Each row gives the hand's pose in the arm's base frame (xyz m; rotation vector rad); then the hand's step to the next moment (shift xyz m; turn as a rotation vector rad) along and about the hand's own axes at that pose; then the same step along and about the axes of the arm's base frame.
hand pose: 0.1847 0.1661 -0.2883 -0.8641 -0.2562 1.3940
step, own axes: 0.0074 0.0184 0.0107 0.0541 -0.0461 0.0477
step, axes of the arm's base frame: -0.0190 0.0097 -0.0073 0.0156 0.0709 0.0454
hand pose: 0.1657 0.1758 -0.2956 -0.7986 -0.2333 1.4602
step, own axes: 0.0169 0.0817 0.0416 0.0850 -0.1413 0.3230
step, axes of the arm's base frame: -0.0870 0.0227 -0.0246 -0.0689 0.2014 0.2936
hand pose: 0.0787 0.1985 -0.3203 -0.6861 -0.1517 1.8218
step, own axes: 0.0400 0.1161 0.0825 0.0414 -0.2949 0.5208
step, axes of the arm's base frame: -0.1474 0.0125 0.0033 -0.0360 0.2628 0.5381
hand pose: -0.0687 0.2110 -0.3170 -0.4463 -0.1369 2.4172
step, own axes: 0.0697 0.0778 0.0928 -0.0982 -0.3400 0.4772
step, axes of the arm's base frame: -0.1294 -0.0142 0.0508 0.1067 0.2083 0.5461
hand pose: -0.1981 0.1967 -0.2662 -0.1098 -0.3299 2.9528
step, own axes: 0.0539 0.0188 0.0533 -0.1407 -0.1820 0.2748
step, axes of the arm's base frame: -0.0608 -0.0200 0.0447 0.1420 0.0920 0.3159
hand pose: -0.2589 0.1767 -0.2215 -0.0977 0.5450 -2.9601
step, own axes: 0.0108 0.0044 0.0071 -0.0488 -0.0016 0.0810
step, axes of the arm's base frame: -0.0096 -0.0081 0.0055 0.0551 -0.0201 0.0742
